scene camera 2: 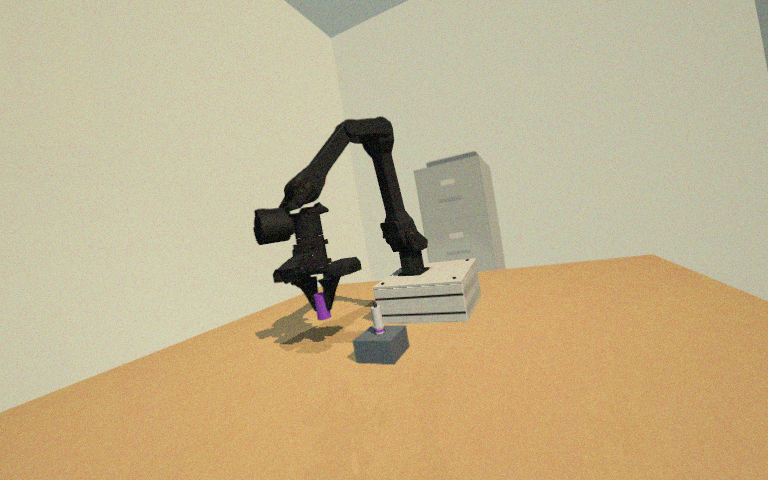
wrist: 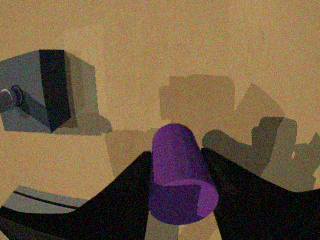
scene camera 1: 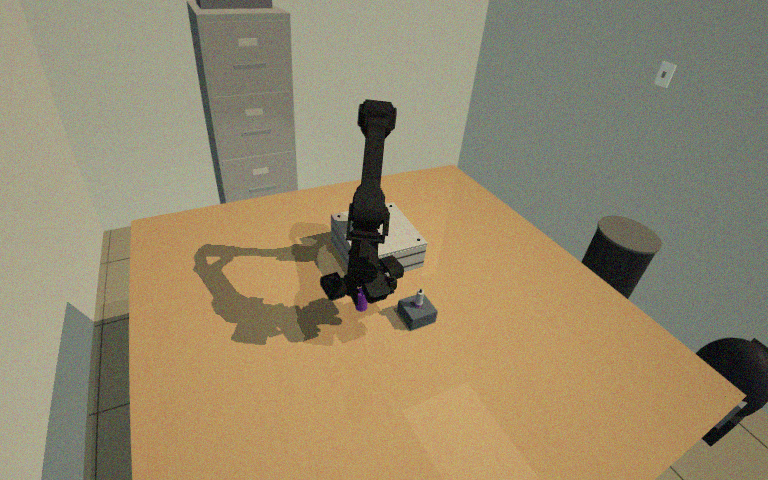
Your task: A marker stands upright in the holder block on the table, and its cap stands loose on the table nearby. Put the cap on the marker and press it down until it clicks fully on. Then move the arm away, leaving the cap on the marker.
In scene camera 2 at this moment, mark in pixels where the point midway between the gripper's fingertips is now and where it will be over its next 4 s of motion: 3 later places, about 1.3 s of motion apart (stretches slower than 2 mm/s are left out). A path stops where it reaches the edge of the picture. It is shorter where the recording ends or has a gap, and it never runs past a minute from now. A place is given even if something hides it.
The gripper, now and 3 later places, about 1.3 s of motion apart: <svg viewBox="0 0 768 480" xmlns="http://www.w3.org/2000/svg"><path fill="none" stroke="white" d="M323 310L356 292L374 301L371 285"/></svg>
